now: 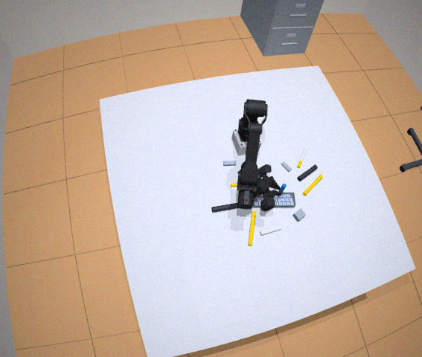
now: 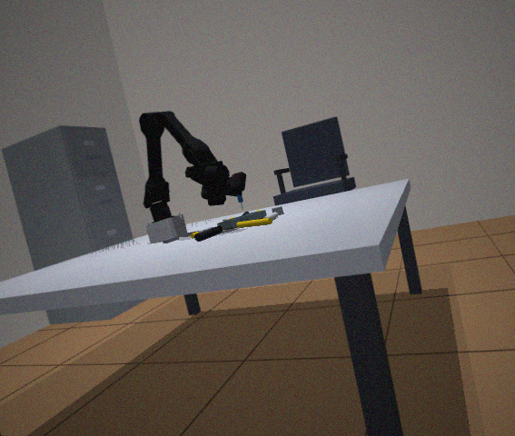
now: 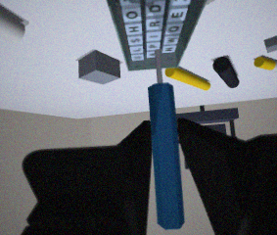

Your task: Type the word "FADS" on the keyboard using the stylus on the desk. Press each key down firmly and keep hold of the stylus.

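Right now the grey block is 90 mm to the left of my gripper tip, 90 mm below it and 90 mm ahead of it. From my gripper tip the other things lie so: blue stylus 10 mm below; white stick 130 mm ahead, 90 mm below, 50 mm to the right; grey stylus tip 50 mm below.
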